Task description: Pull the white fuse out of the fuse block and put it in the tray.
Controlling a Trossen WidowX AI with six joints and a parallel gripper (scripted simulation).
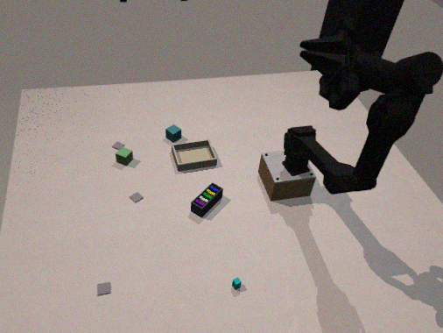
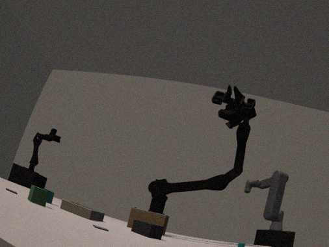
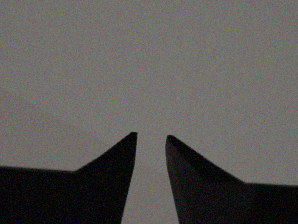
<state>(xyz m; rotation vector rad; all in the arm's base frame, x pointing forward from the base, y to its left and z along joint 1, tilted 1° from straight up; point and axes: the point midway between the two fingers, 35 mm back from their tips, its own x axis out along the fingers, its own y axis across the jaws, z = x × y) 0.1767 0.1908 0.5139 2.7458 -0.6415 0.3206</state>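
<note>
Now: gripper tip 90 mm short of the white fuse, 180 mm to the left of it and 580 mm above it. Round my gripper tip: green cube: 260 mm ahead, 460 mm to the right, 590 mm below; beige tray: 40 mm ahead, 390 mm to the right, 610 mm below.
</note>
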